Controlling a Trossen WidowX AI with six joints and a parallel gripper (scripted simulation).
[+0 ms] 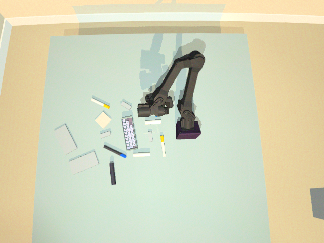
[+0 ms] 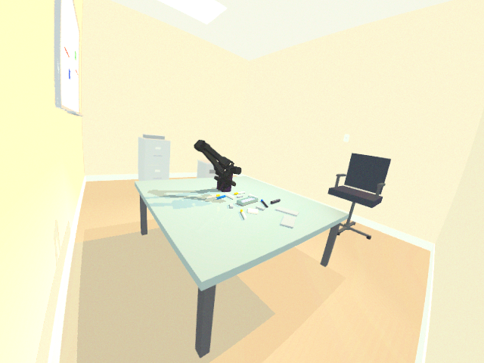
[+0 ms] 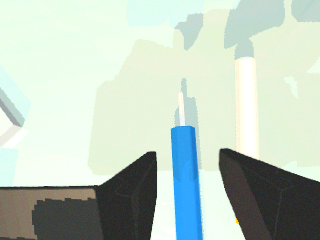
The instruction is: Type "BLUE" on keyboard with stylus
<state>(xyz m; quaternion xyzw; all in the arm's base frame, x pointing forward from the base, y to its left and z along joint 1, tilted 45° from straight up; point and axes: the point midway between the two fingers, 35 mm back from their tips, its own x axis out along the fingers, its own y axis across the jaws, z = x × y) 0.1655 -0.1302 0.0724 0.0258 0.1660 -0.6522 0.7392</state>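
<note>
The blue stylus is 5 cm below my gripper tip and 1 cm to the right of it. From my gripper tip the other things lie so: tan block: 30 cm ahead, 7 cm to the left, 6 cm below; dark cylinder: 38 cm to the left, 25 cm ahead, 5 cm below; pale stylus tip: 5 cm below, 4 cm to the right, 1 cm ahead.
</note>
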